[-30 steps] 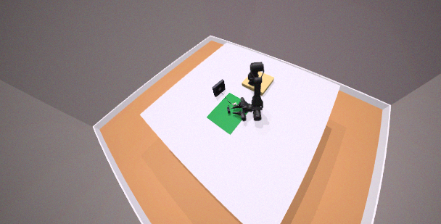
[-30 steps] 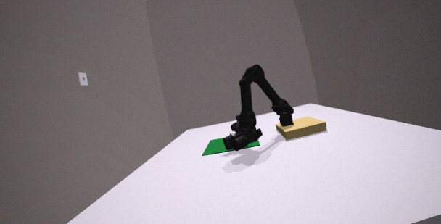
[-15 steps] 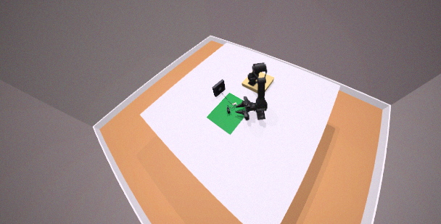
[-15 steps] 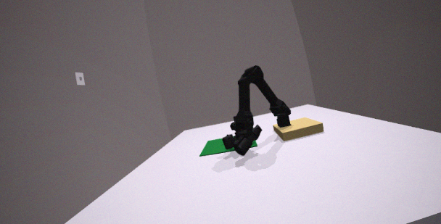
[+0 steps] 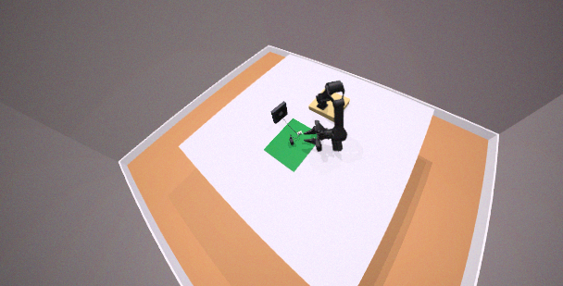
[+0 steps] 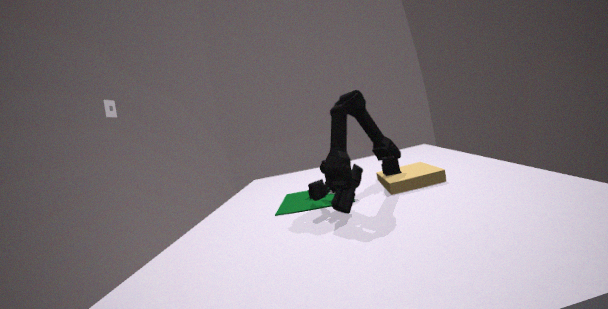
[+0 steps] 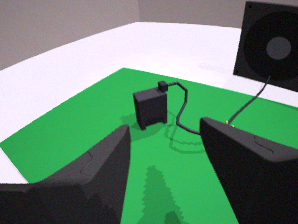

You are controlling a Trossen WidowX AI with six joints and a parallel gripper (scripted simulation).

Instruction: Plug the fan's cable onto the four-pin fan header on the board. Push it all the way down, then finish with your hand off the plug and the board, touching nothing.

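Right now my gripper tip is 50 mm to the left of the black fan plug, 50 mm short of it and 40 mm above it. Also, from my gripper tip: green board 80 mm below, 50 mm to the right, 40 mm ahead; then black fan 240 mm to the right, 40 mm behind; then white four-pin fan header 70 mm to the right, 60 mm below, 30 mm behind.
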